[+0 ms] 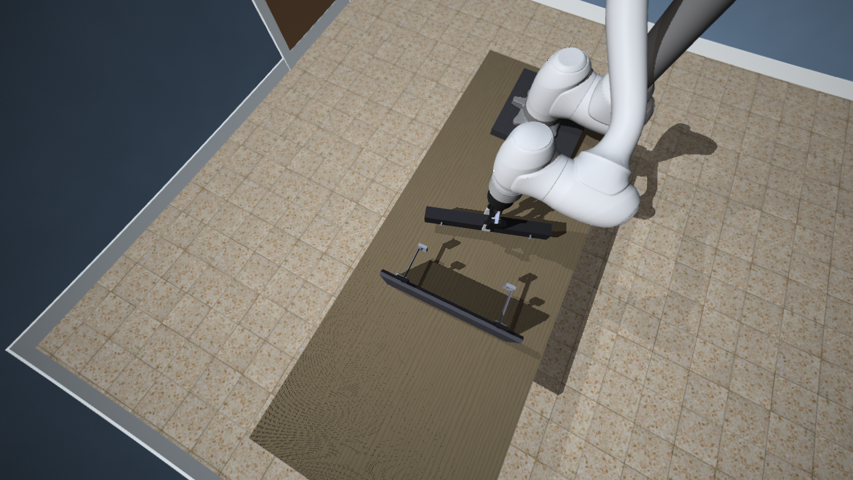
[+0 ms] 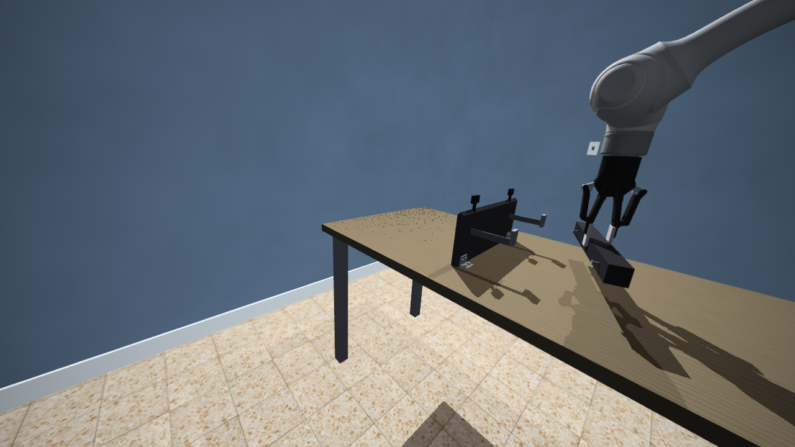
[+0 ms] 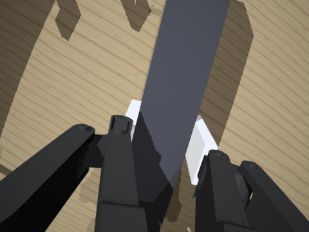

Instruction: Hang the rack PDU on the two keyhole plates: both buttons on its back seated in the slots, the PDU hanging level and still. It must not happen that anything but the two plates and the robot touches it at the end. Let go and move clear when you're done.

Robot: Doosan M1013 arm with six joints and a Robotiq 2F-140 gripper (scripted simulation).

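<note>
Right now my hand is 3 cm above the rack PDU and 2 cm short of it. From my hand the other things lie so: upright panel (31 cm ahead, 6 cm below, 1 cm to the left).
</note>
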